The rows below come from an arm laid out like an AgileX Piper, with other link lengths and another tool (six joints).
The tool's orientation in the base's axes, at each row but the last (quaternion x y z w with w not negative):
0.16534 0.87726 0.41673 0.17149
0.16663 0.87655 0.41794 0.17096
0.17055 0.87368 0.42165 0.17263
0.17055 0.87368 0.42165 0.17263
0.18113 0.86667 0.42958 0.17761
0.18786 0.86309 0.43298 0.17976
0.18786 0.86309 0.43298 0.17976
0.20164 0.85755 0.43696 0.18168
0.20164 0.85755 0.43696 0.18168
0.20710 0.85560 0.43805 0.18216
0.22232 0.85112 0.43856 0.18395
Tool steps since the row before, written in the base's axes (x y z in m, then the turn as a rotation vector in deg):
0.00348 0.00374 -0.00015 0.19 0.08 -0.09
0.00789 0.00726 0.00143 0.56 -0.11 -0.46
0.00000 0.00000 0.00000 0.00 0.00 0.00
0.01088 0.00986 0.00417 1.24 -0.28 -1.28
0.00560 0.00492 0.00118 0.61 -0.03 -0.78
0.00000 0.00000 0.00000 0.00 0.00 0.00
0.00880 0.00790 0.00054 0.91 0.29 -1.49
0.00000 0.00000 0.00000 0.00 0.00 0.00
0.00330 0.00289 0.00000 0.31 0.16 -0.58
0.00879 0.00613 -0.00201 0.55 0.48 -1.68
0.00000 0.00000 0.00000 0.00 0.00 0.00
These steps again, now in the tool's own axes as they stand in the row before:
-0.00144 0.00263 0.00414 -0.12 0.00 0.19
-0.00406 0.00663 0.00752 -0.47 -0.35 0.44
0.00000 0.00000 0.00000 0.00 0.00 0.00
-0.00588 0.01076 0.00909 -1.02 -0.99 1.11
-0.00276 0.00464 0.00527 -0.43 -0.55 0.71
0.00000 0.00000 0.00000 0.00 0.00 0.00
-0.00390 0.00630 0.00923 -0.43 -0.90 1.46
0.00000 0.00000 0.00000 0.00 0.00 0.00
-0.00136 0.00217 0.00356 -0.11 -0.33 0.58
-0.00404 0.00331 0.00957 0.00 -1.02 1.52
0.00000 0.00000 0.00000 0.00 0.00 0.00

